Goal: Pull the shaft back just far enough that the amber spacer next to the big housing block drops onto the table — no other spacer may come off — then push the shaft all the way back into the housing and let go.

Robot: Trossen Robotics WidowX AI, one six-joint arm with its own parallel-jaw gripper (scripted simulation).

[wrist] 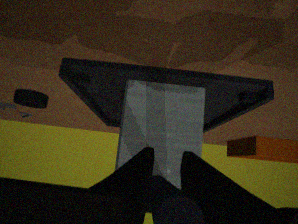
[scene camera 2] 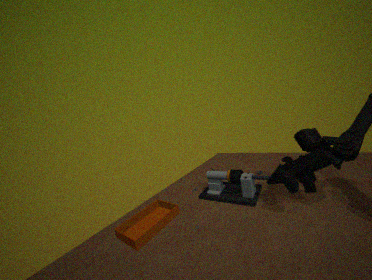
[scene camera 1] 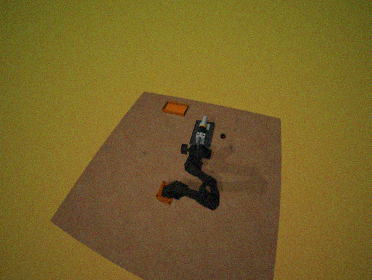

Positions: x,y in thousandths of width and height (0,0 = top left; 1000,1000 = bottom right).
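I find my gripper (scene camera 2: 719,652), and the wrist view shows me that same gripper (wrist: 562,708) too. There is a grey block (scene camera 2: 665,691), which I can also see from the wrist as the block (wrist: 562,489), and there is an orange tray (scene camera 2: 375,820).
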